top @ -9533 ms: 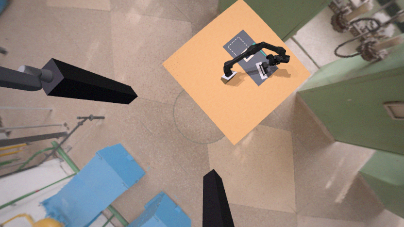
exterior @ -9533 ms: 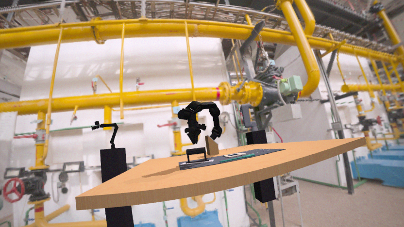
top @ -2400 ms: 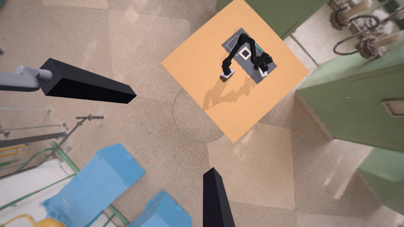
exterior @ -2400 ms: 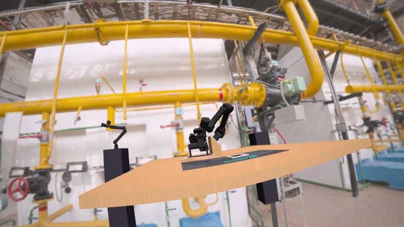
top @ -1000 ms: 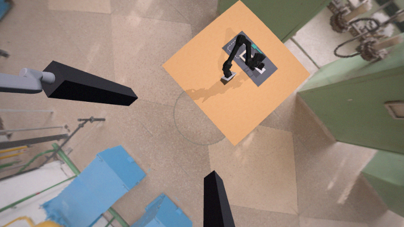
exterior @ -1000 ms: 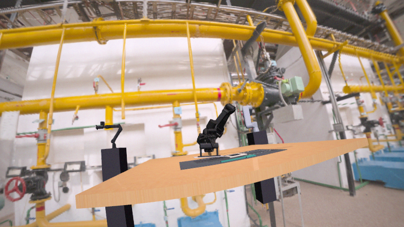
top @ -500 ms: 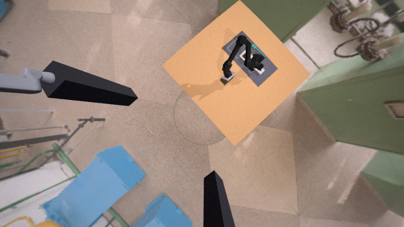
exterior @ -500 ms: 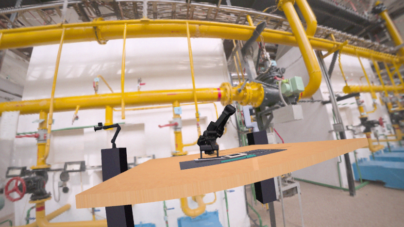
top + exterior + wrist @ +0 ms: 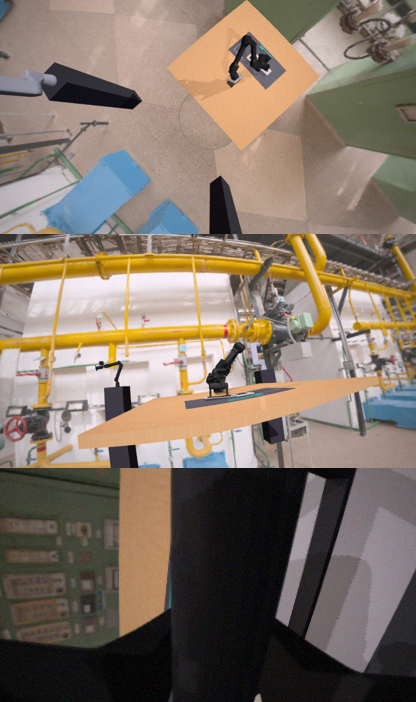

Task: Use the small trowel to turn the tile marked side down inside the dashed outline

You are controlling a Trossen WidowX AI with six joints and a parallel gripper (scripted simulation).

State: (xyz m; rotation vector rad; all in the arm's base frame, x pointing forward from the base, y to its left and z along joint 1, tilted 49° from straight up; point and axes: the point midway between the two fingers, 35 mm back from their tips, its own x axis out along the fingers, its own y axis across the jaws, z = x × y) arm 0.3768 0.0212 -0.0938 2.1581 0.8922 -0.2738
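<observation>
The grey mat is 8 cm to the left of my gripper tip, 7 cm below it and 1 cm behind it. The rest, counted from my gripper tip: teal trowel (13 cm ahead, 11 cm to the left, 5 cm below); small trowel (3 cm behind, 1 cm below); tile (13 cm to the left, 5 cm below, 4 cm behind).
</observation>
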